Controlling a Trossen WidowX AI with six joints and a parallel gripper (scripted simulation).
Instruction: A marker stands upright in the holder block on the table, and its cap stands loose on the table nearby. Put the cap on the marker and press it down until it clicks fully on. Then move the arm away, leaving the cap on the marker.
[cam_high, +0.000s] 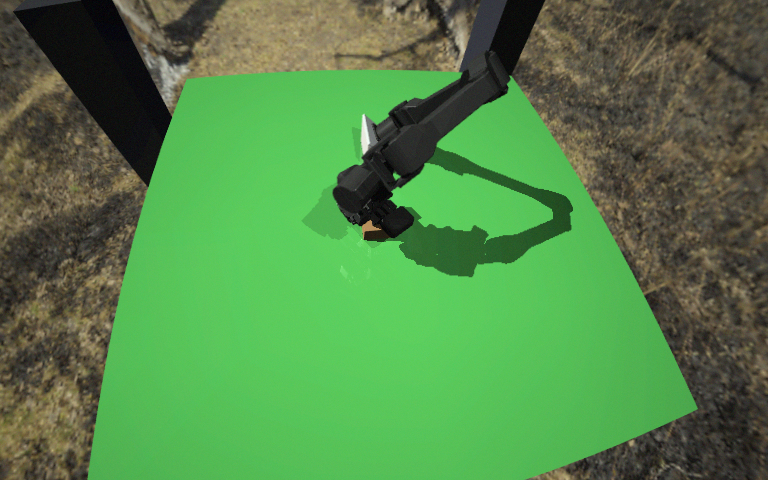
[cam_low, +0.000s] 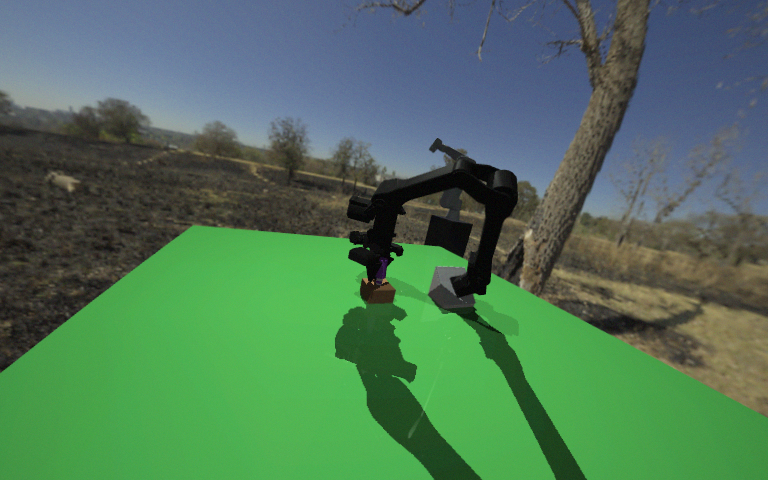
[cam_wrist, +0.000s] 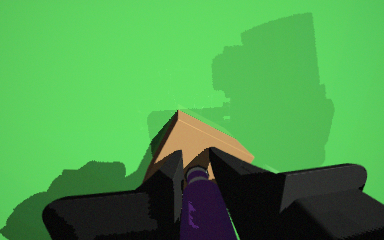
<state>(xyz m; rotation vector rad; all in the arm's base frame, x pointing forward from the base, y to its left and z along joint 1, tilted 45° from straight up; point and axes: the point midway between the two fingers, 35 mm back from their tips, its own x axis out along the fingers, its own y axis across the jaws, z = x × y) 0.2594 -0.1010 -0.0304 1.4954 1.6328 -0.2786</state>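
Right now the marker cap is 1 cm behind my gripper tip, 2 cm to the left of it and 5 cm above it.
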